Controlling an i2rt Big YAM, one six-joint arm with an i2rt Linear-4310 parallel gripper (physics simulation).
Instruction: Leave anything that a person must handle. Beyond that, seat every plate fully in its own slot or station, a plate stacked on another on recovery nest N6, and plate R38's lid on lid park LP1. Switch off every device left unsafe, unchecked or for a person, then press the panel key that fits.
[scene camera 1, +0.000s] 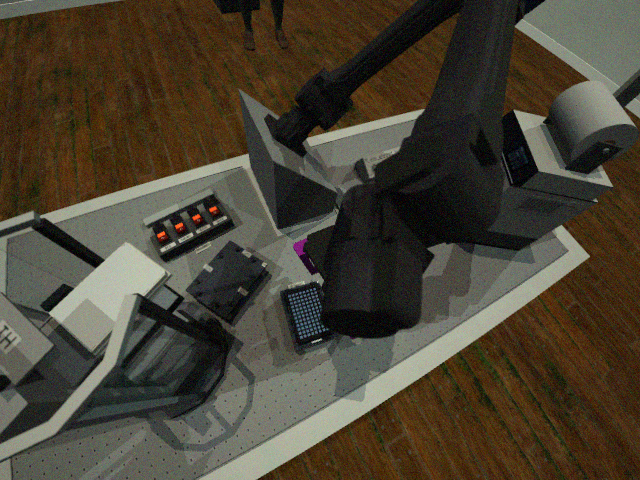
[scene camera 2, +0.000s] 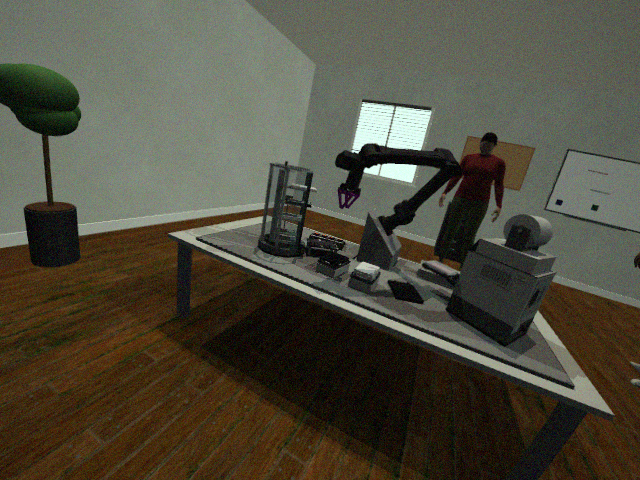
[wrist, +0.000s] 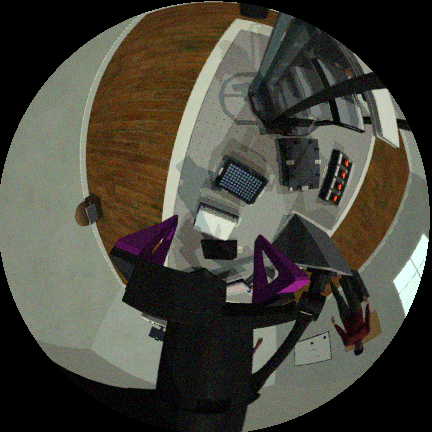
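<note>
My gripper is open and empty, high above the bench; in scene camera 1 the arm hides most of it. A dark plate with blue wells sits on a nest. A white-topped plate sits beside it, hidden in scene camera 1. A black flat pad lies beyond. A pale plate near the sealer-like device is partly hidden. Four switches with orange lights form a bank. The key panel is mostly hidden. Labels are unreadable.
A tall framed tower holds shelves and stands at one end. A dark low block lies beside it. The grey wedge stands at the arm's base. A person stands behind the bench.
</note>
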